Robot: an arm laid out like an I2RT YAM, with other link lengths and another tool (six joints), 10 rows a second.
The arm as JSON. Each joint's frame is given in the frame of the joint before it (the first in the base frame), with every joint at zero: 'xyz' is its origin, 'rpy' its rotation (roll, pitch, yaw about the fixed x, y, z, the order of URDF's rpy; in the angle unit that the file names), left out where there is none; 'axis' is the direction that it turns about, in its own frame. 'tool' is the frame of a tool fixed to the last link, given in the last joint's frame.
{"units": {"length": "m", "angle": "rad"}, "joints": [
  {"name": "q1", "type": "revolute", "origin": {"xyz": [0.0, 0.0, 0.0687]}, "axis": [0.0, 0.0, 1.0]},
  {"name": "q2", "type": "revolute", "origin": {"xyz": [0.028, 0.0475, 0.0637], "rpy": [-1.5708, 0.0, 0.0]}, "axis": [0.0, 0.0, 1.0]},
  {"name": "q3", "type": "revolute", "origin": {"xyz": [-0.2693, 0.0, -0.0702], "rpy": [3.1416, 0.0, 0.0]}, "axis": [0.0, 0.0, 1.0]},
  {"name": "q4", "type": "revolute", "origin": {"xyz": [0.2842, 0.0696, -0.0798]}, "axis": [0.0, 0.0, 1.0]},
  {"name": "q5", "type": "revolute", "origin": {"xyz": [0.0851, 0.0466, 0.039], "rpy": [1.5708, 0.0, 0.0]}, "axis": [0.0, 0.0, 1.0]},
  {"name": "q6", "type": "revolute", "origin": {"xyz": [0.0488, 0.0, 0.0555], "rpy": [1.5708, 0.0, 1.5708]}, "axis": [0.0, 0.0, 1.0]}
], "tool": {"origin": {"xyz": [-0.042, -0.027, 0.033], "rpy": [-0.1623, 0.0, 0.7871]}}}
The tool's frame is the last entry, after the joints.
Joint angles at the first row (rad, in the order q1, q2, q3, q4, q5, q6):
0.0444, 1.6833, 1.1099, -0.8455, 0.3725, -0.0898
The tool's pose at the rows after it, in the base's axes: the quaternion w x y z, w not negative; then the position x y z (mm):
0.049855, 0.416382, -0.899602, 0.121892, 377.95, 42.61, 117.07
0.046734, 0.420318, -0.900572, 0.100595, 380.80, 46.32, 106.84
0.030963, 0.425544, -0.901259, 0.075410, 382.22, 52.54, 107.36
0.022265, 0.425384, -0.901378, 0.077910, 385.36, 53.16, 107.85
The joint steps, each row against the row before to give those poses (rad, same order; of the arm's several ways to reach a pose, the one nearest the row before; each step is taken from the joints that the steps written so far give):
-0.0103, 0.0427, 0.0000, 0.0225, -0.0015, 0.0000
-0.0007, 0.0328, 0.0000, 0.0213, -0.0424, -0.0004
0.0019, 0.0027, 0.0000, 0.0111, -0.0595, -0.0004
0.0008, 0.0007, 0.0000, 0.0187, -0.0023, 0.0000

